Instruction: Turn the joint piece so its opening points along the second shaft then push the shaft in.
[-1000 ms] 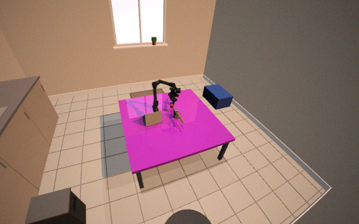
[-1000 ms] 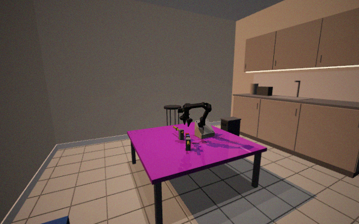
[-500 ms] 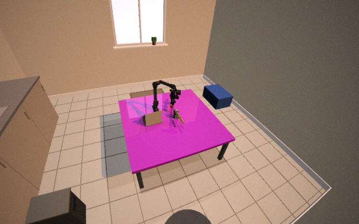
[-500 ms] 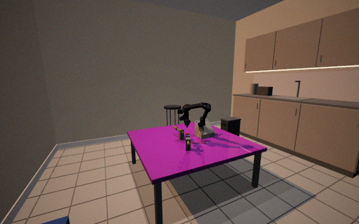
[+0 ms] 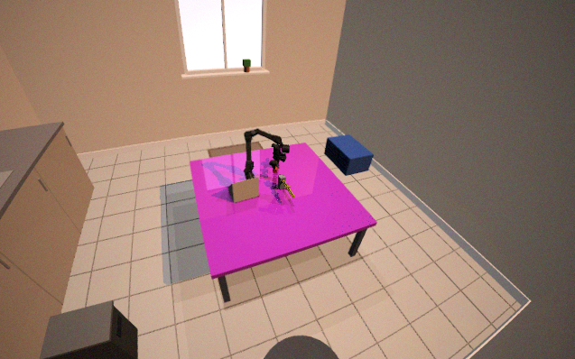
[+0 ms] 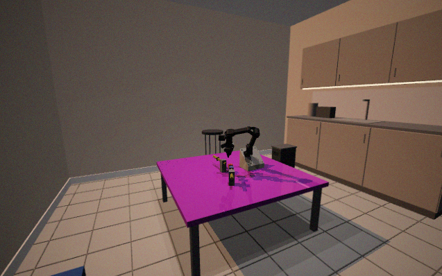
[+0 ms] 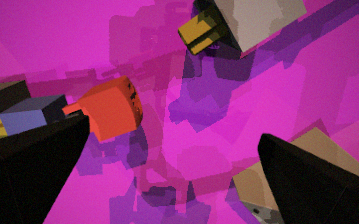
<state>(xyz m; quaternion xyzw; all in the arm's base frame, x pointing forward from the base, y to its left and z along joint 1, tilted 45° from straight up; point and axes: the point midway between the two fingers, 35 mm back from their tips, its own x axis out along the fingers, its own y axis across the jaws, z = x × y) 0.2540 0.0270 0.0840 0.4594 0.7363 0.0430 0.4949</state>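
Right now my gripper tip is 2 cm short of the orange joint piece, 6 cm to the right of it and 8 cm above it.
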